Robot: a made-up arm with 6 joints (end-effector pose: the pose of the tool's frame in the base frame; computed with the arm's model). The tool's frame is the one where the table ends. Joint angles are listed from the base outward.
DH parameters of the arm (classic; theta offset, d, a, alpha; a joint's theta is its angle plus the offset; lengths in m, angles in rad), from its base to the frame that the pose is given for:
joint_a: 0 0.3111 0 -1.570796
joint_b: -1.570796 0 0.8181 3.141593
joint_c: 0 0 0 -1.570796
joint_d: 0 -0.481 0 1.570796
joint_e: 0 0.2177 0 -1.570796
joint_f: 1.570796 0 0 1.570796
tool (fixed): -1.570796 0 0 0
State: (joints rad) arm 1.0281 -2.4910 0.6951 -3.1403 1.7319 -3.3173
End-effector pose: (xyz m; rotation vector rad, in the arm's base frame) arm -0.6905 -0.7234 -0.3610 0.8811 -1.2514 0.9575
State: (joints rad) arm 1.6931 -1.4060 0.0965 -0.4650 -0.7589 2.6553
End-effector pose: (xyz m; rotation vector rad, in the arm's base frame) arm 0.2757 -0.6480 0.9185 -0.8796 -2.0781 0.1018
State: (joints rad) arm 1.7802 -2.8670 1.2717 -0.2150 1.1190 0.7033
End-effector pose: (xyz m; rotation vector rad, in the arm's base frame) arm 0.3165 -0.4663 -0.8551 -1.4195 0.1840 1.6575
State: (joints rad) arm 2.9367 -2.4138 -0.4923 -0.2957 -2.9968 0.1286
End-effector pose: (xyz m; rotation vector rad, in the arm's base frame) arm 0.6787 0.0717 0.1738 1.5767 0.3579 -2.6030
